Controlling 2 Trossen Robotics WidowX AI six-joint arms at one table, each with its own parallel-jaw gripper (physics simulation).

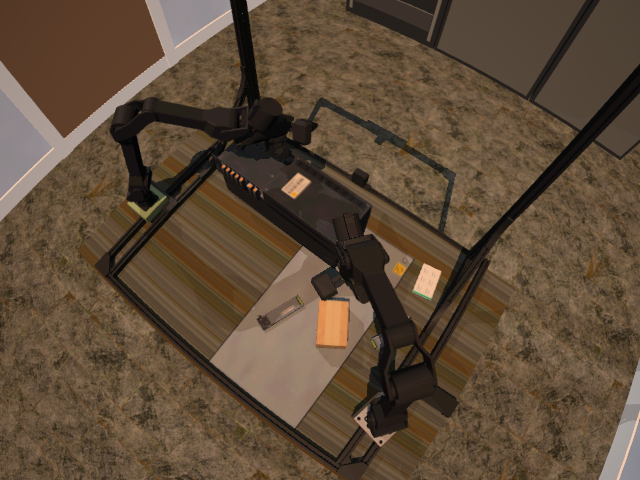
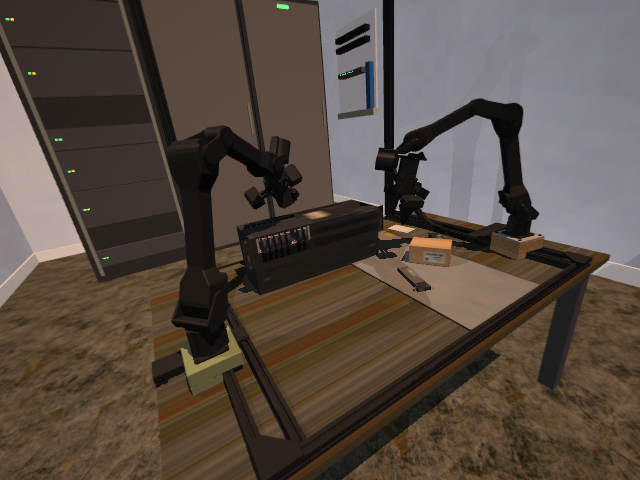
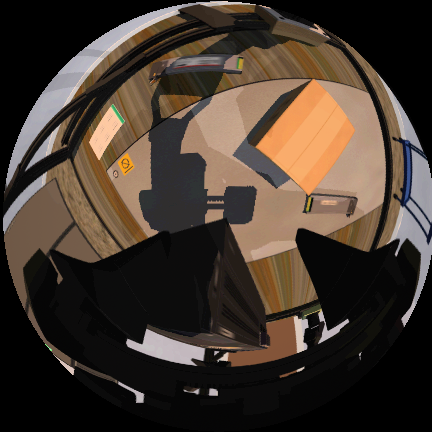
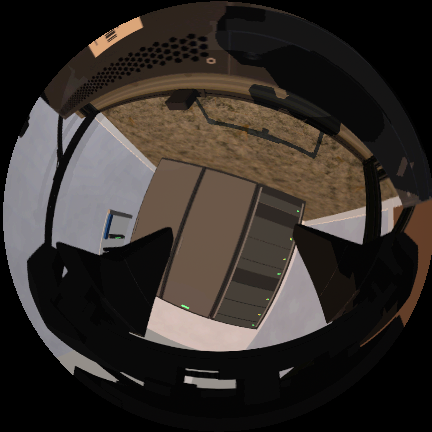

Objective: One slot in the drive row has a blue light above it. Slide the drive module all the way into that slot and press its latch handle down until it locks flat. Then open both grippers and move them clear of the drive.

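Frame: origin at the left arm's base, x ahead, y left, z up, level; millimetres.
Where they show: left gripper, fingertip midpoint: (image 2: 397,219) (image 3: 235,236); right gripper, fingertip midpoint: (image 3: 182,361) (image 4: 235,232); left arm's base, link origin: (image 1: 381,419) (image 2: 517,233); right arm's base, link origin: (image 1: 146,199) (image 2: 209,347) (image 3: 312,314).
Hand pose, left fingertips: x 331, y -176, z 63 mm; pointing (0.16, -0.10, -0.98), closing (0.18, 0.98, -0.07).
Observation:
Each offset is from my left fingertips to the centre of the thing. Level surfaces: height alone.
A dark chassis {dx +291, dy -58, dz -37 mm} (image 1: 317,198) (image 2: 341,235) stands on the table with its drive row (image 1: 241,180) (image 2: 282,242) at the left end. No blue light can be made out. A slim grey drive module {dx +67, dy +178, dz -118 mm} (image 1: 280,312) (image 2: 413,279) (image 3: 331,204) lies on the grey mat {dz -122 mm} (image 1: 289,382) (image 2: 465,294) (image 3: 215,120). A similar module {dx -190, dy -18, dz -120 mm} (image 1: 377,341) (image 3: 200,64) lies on the wood near the left arm. My left gripper (image 1: 345,281) (image 2: 408,209) (image 3: 235,236) is open and empty, above the mat by the chassis's right end. My right gripper (image 1: 283,135) (image 2: 273,188) (image 4: 235,232) is open and empty, over the chassis's left end.
An orange-brown box {dx -61, dy +98, dz -92 mm} (image 1: 332,323) (image 2: 430,251) (image 3: 306,136) stands on the mat beside the grey module. A white card {dx -154, dy -204, dz -124 mm} (image 1: 427,281) (image 2: 401,228) (image 3: 106,132) lies near the back edge. Dark frame rails (image 1: 227,377) (image 2: 361,421) run along the table edges.

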